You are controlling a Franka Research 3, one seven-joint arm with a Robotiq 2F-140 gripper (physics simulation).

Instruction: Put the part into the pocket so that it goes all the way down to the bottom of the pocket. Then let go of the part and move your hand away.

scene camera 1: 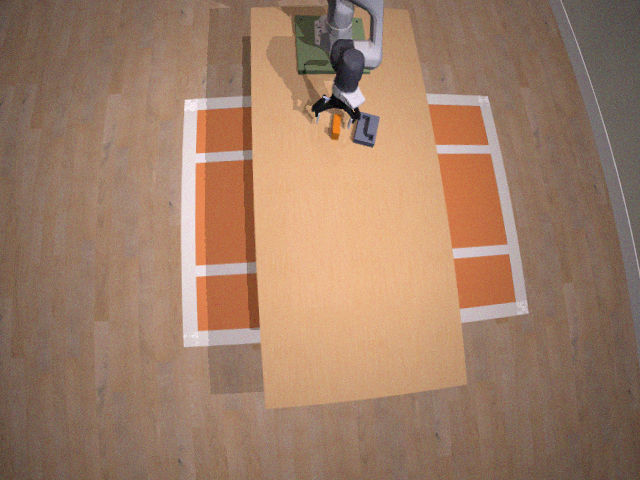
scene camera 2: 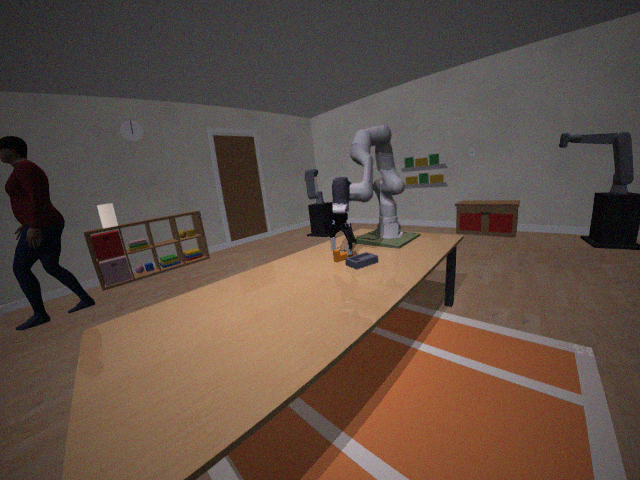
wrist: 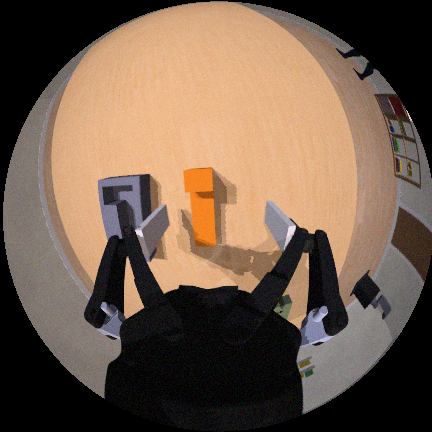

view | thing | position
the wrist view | my gripper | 215, 212
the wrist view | orange L-shaped part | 198, 182
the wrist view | pocket block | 124, 200
